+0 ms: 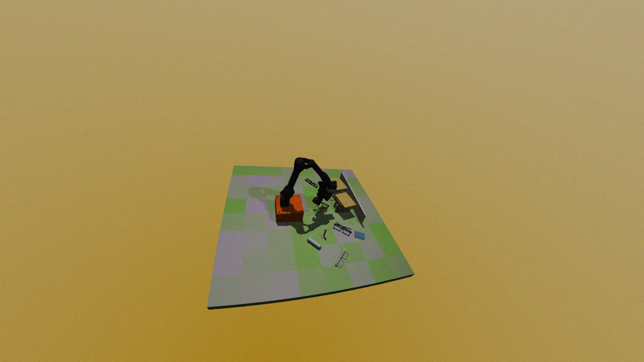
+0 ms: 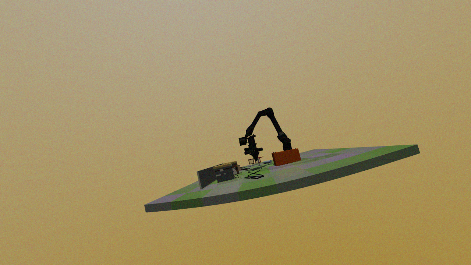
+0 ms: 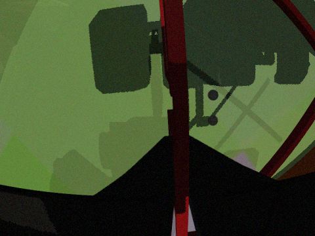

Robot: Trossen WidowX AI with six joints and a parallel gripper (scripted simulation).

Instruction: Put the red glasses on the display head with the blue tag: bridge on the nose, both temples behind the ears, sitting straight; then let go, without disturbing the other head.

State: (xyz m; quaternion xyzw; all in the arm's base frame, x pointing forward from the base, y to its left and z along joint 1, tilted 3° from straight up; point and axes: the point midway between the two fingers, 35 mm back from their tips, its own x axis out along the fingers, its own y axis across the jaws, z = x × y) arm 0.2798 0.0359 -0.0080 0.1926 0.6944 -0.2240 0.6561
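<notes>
My gripper tip is 270 mm to the left of the grey cylinder and 50 mm above it. Round my gripper tip: blue flat piece 290 mm ahead, 280 mm to the right, 70 mm below.
</notes>
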